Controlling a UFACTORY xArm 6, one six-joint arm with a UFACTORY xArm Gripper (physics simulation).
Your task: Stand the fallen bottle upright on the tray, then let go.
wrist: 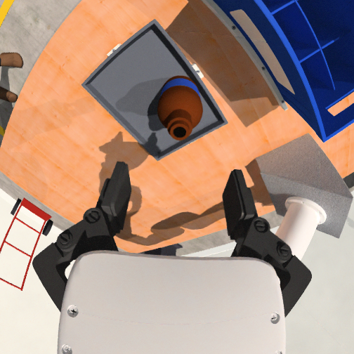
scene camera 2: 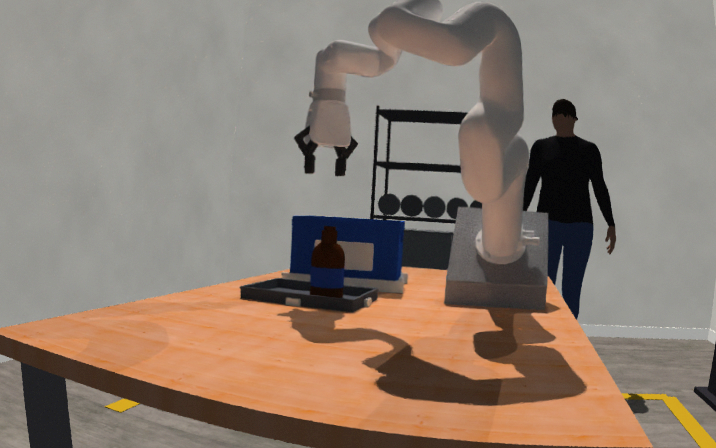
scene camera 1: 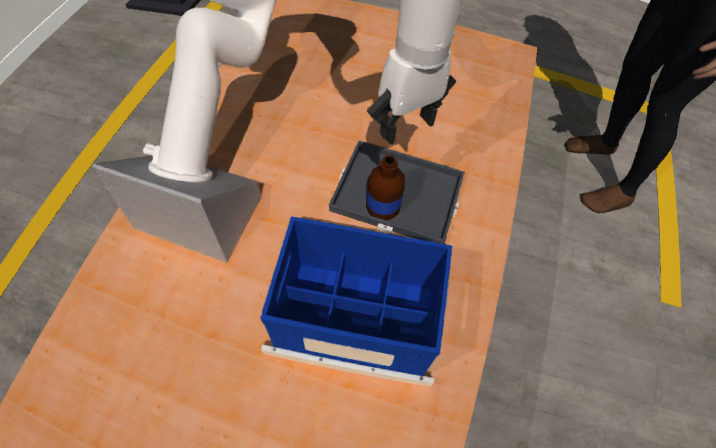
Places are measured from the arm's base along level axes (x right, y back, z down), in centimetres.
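Pixels of known places: gripper, fingertip midpoint: (scene camera 2: 324, 174) (scene camera 1: 407, 129); arm's base, link origin: (scene camera 2: 501, 244) (scene camera 1: 180, 172).
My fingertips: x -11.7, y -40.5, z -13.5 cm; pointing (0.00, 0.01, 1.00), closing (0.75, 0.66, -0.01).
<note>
For each thing: its top centre in the pictures, then the offset to it from my fingertips.
- brown bottle, top centre: (scene camera 1: 389, 160) (scene camera 2: 329, 226) dx -1.9, dy +2.5, dz +11.5 cm
- dark grey tray, top centre: (scene camera 1: 399, 187) (scene camera 2: 310, 287) dx -6.2, dy +0.2, dz +24.9 cm
- blue crate, top centre: (scene camera 1: 360, 280) (scene camera 2: 351, 218) dx +24.0, dy +0.4, dz +9.9 cm
- pale rail, top centre: (scene camera 1: 347, 364) dx +33.9, dy -0.7, dz +24.5 cm
The brown bottle (scene camera 1: 385, 185) (scene camera 2: 327, 258) (wrist: 181, 106) with a blue label stands upright on the dark grey tray (scene camera 1: 428, 192) (scene camera 2: 264, 295) (wrist: 125, 65). In the scene camera 1 view it is in the tray's left part, near the side facing the crate. My gripper (scene camera 1: 409, 126) (scene camera 2: 324, 171) (wrist: 178, 178) is open and empty. It hangs well above the bottle and apart from it. In the wrist view the bottle's open mouth shows beyond the fingertips, between their lines.
A blue crate (scene camera 1: 357, 339) (scene camera 2: 390, 250) (wrist: 300, 65) with compartments stands beside the tray, with a pale rail (scene camera 1: 348, 364) along its far side from the tray. The arm's grey wedge base (scene camera 1: 168, 211) (scene camera 2: 496, 293) (wrist: 305, 165) is on the table. A person (scene camera 1: 649, 105) (scene camera 2: 567, 179) stands off the table.
</note>
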